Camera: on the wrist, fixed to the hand. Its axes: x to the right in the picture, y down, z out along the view.
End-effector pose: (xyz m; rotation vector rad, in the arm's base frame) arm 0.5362 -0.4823 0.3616 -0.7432 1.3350 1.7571
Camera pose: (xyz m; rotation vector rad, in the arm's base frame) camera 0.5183 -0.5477 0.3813 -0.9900 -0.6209 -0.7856
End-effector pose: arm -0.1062 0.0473 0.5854 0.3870 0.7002 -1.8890
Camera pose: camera -0.0690 0.0899 0.5432 0.7432 -0.2059 1.2441
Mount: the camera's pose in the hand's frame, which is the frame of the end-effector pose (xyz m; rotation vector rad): -0.0226 0.0338 -0.0577 0.1102 -0.2858 -3.0579
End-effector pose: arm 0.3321 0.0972 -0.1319 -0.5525 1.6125 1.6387
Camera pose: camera 0.3089 0.0390 -0.0993 -1.2432 -0.4552 -0.7907
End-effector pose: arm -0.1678 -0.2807 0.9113 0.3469 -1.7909 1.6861
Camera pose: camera -0.1552 -0.2258 0.8688 1.7620 0.2362 -0.6702
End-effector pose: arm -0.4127 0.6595 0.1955 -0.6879 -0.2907 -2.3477
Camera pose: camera -0.3991 0.6245 0.1357 -0.0625 0.6844 0.6931
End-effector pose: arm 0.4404 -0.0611 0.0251 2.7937 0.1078 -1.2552
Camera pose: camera 0.4715 -0.0897 0.0816 0.1007 -2.2125 0.3440
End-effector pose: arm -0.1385 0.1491 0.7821 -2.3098 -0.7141 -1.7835
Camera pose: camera -0.1782 0.0908 0.7835 -0.3668 1.8655 0.0202
